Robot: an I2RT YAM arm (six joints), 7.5 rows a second.
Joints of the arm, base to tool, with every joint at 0 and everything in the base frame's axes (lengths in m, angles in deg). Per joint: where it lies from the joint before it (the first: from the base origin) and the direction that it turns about. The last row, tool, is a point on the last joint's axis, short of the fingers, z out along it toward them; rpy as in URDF.
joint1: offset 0 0 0.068 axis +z
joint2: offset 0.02 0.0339 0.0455 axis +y
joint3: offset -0.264 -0.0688 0 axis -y
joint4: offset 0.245 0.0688 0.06 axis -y
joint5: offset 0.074 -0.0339 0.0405 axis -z
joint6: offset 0.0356 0 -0.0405 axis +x
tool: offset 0 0 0 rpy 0 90 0
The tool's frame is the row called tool.
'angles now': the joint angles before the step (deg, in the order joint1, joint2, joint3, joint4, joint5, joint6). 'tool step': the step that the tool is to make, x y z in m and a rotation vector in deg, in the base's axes. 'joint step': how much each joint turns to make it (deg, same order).
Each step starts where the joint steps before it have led.
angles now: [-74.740 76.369 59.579 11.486 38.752 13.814]
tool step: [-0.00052 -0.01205 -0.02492 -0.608 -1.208 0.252]
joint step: [-0.746 3.208 -3.256 6.641 -1.086 1.166]
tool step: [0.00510 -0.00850 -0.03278 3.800 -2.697 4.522]
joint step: [0.055 3.224 -2.775 0.921 -4.904 3.593]
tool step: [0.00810 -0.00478 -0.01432 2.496 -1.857 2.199]
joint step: [0.970 2.160 -0.084 -1.016 -1.704 2.518]
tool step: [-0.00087 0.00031 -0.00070 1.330 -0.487 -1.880]
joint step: [0.018 0.011 0.626 -2.558 1.632 1.499]
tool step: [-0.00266 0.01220 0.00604 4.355 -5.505 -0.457]
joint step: [-0.031 -3.107 1.420 -11.148 -1.675 7.376]
